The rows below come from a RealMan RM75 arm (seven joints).
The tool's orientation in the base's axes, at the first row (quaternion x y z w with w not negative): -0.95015, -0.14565, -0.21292, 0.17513
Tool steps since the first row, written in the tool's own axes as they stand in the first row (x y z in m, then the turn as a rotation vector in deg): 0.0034, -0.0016, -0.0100, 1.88, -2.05, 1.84; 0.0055, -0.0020, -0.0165, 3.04, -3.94, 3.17; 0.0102, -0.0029, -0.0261, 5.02, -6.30, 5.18; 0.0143, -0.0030, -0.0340, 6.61, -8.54, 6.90; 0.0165, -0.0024, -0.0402, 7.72, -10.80, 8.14; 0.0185, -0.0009, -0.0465, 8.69, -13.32, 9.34; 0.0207, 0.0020, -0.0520, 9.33, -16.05, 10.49; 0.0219, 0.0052, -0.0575, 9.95, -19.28, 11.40; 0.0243, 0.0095, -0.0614, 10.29, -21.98, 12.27; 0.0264, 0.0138, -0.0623, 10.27, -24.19, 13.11; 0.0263, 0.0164, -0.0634, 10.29, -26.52, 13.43; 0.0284, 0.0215, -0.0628, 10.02, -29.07, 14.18; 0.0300, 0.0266, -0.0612, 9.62, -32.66, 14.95
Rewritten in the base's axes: -0.0012, -0.0018, 0.0105, 1.56, 2.94, -0.15; -0.0018, -0.0036, 0.0170, 2.37, 5.40, -0.24; -0.0014, -0.0056, 0.0276, 3.97, 8.71, -0.40; -0.0007, -0.0078, 0.0362, 5.17, 11.71, -0.53; -0.0008, -0.0104, 0.0423, 5.78, 14.45, -0.46; -0.0007, -0.0138, 0.0481, 6.16, 17.38, -0.35; 0.0003, -0.0181, 0.0530, 6.16, 20.41, -0.30; 0.0005, -0.0229, 0.0573, 5.88, 23.79, 0.09; 0.0027, -0.0278, 0.0606, 5.54, 26.62, 0.24; 0.0057, -0.0316, 0.0611, 5.04, 28.93, 0.11; 0.0061, -0.0344, 0.0613, 4.35, 31.15, 0.48; 0.0100, -0.0383, 0.0604, 3.49, 33.68, 0.41; 0.0137, -0.0419, 0.0584, 2.15, 37.12, 0.55
